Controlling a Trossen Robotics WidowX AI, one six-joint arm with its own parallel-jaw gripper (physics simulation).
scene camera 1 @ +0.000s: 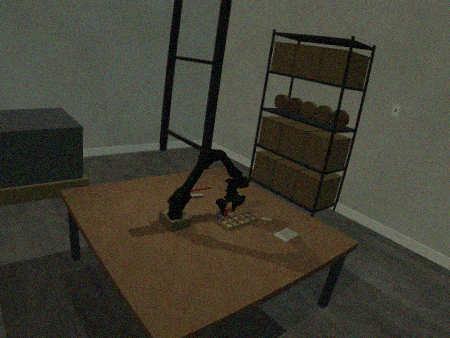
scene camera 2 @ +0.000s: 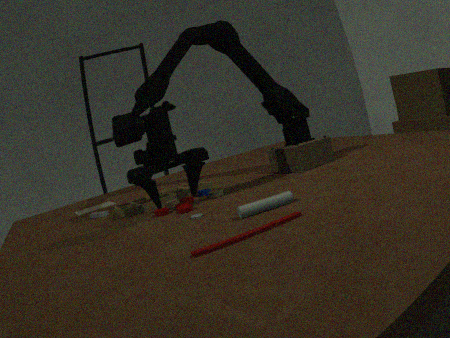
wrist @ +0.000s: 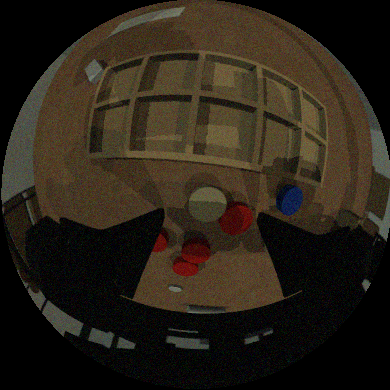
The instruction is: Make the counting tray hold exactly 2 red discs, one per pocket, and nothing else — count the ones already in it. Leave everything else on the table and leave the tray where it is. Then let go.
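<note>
The wooden counting tray has two rows of pockets; I see no disc in them in the wrist view. My gripper is open and empty, low beside the tray's long side. A cream disc and a red disc, close together, show between the fingers. Two more red discs, one overlapping the other in the wrist view, are farther from the tray. Another red disc is partly hidden by the left finger. A blue disc is beyond the right finger.
A small white disc is past the red discs. A white cylinder and a red rod lie on the table. A white block and a pale square pad are beyond the tray.
</note>
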